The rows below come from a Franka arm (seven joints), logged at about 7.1 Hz.
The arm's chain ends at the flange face. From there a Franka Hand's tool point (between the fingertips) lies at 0.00 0.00 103.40 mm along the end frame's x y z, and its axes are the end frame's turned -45 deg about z.
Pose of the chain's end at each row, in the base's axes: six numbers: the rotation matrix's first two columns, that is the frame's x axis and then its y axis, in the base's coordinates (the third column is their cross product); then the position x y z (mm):
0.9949 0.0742 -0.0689 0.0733 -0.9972 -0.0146 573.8 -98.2 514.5
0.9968 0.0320 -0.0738 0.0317 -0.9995 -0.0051 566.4 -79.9 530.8
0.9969 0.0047 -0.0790 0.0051 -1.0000 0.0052 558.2 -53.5 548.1
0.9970 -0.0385 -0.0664 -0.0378 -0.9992 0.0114 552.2 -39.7 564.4
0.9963 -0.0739 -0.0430 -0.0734 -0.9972 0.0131 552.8 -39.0 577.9
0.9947 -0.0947 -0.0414 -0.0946 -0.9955 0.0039 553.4 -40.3 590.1
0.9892 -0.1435 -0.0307 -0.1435 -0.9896 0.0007 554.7 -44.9 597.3
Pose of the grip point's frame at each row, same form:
0.6517 0.7576 -0.0384 0.7553 -0.6527 -0.0590 566.6 -97.2 411.4
0.6824 0.7294 -0.0486 0.7273 -0.6841 -0.0558 558.8 -79.6 427.7
0.7013 0.7104 -0.0595 0.7085 -0.7038 -0.0522 550.0 -54.1 445.0
0.7317 0.6793 -0.0550 0.6783 -0.7338 -0.0389 545.3 -40.6 461.2
0.7564 0.6529 -0.0397 0.6526 -0.7574 -0.0211 548.3 -40.0 474.6
0.7703 0.6370 -0.0320 0.6365 -0.7709 -0.0265 549.1 -40.3 486.8
0.8009 0.5983 -0.0222 0.5980 -0.8012 -0.0212 551.5 -44.5 494.0

